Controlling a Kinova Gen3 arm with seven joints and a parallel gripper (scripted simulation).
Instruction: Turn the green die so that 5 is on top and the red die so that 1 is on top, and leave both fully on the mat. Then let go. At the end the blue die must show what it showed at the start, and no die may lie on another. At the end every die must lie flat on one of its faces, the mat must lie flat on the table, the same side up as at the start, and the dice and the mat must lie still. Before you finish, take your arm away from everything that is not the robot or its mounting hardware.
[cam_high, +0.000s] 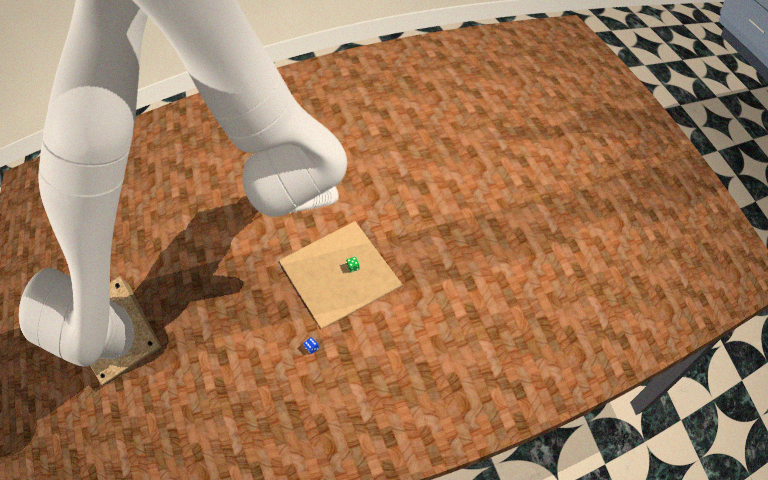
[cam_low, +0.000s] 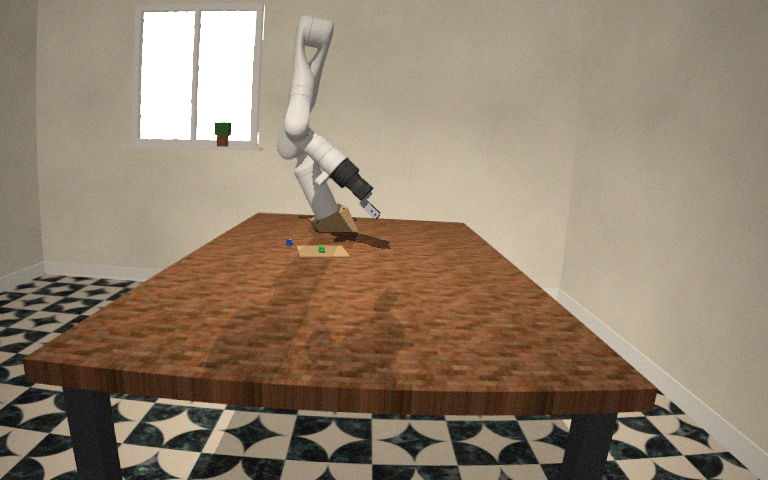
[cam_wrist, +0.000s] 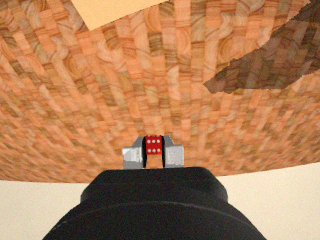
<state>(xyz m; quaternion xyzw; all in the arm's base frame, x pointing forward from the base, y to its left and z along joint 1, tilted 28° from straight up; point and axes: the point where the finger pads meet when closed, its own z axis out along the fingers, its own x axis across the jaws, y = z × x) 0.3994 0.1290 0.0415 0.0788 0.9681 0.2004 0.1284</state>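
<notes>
My gripper is now 10 mm past the tan mat, 150 mm to the left of it and 120 mm above it. From my hand the other things lie so: green die: 10 mm ahead, 150 mm to the right, 110 mm below; then red die: 10 mm to the left, 10 mm below; then blue die: 110 mm behind, 240 mm to the right, 110 mm below.
</notes>
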